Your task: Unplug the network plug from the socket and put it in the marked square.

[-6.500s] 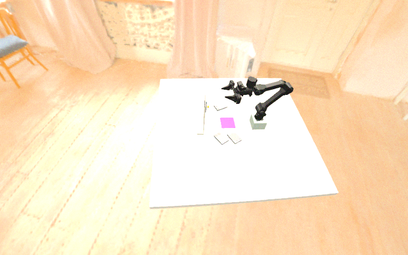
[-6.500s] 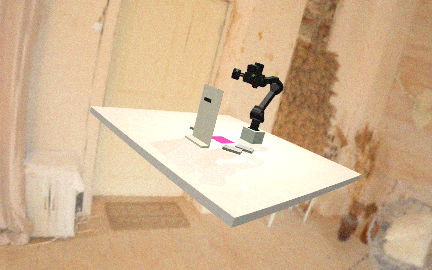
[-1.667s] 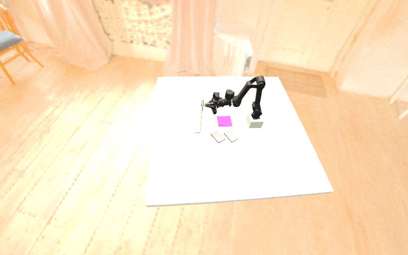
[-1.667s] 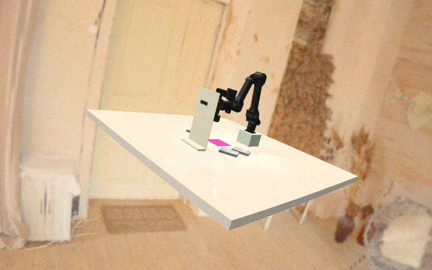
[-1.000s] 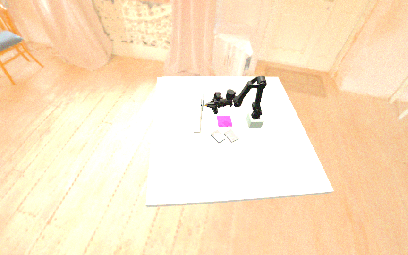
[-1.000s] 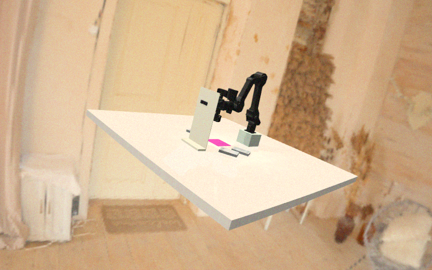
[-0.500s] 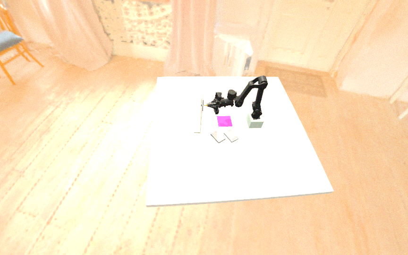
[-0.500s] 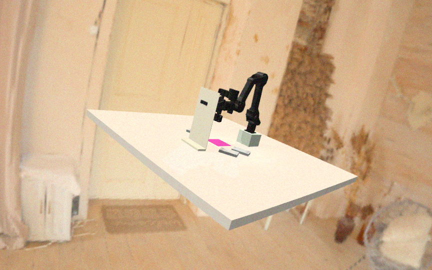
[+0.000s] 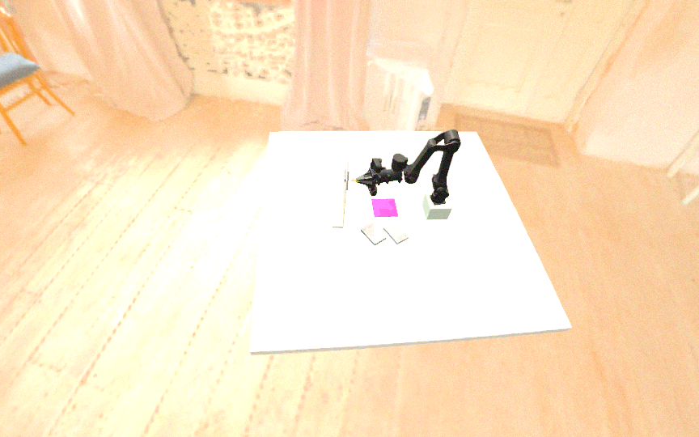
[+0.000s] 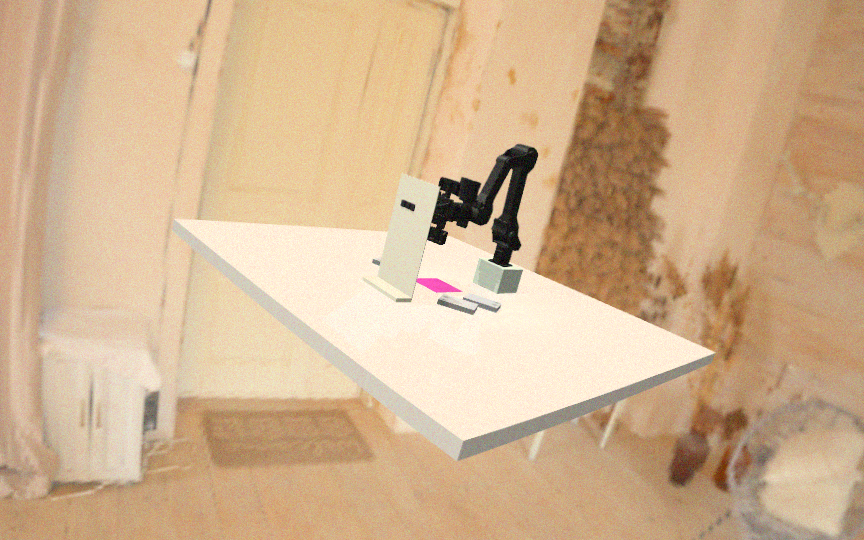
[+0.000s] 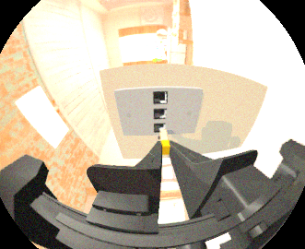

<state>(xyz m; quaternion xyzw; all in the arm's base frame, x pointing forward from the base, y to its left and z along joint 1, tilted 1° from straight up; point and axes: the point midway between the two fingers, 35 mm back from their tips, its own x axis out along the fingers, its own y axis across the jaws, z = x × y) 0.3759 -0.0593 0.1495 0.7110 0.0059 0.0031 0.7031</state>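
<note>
My gripper tip is now 240 mm above the magenta marked square, 170 mm past it and 10 mm to the left of it. The rest, counted from my gripper tip: upright panel 90 mm below, 50 mm ahead, 20 mm to the right; plug 10 mm ahead.
</note>
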